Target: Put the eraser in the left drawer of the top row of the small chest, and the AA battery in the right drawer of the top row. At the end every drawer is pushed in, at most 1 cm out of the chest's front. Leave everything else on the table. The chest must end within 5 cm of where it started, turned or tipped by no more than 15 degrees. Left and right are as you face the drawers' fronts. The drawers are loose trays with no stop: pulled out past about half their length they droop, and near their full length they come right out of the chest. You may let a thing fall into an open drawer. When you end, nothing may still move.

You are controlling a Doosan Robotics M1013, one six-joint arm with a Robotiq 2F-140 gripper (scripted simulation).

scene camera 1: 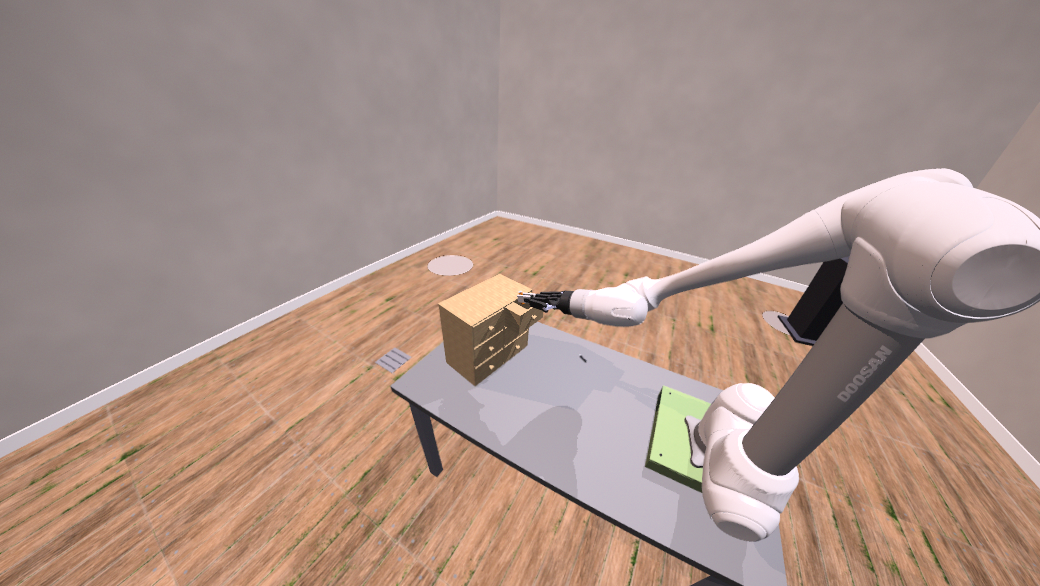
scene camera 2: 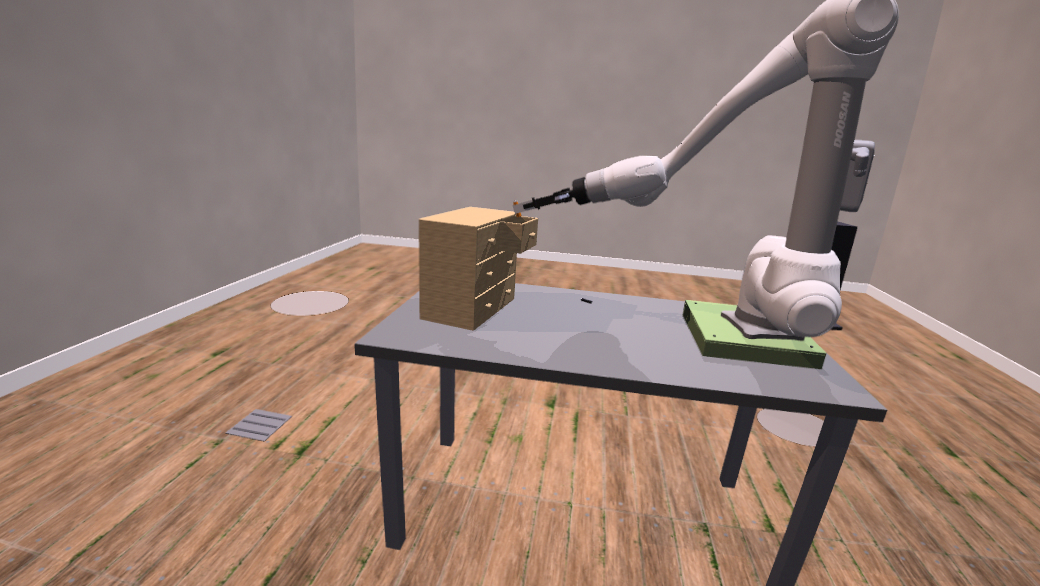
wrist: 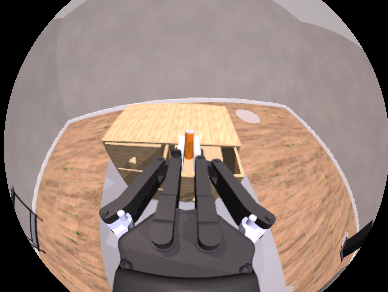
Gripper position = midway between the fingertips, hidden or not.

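Looking through scene camera 1, I see a chest [scene camera 1: 458, 314] together with my gripper [scene camera 1: 520, 297]. Scene camera 2 gives me my gripper [scene camera 2: 515, 209] and the chest [scene camera 2: 447, 242] as well. In the wrist view I find the chest [wrist: 162, 124], and my gripper [wrist: 189, 143] is there with it.
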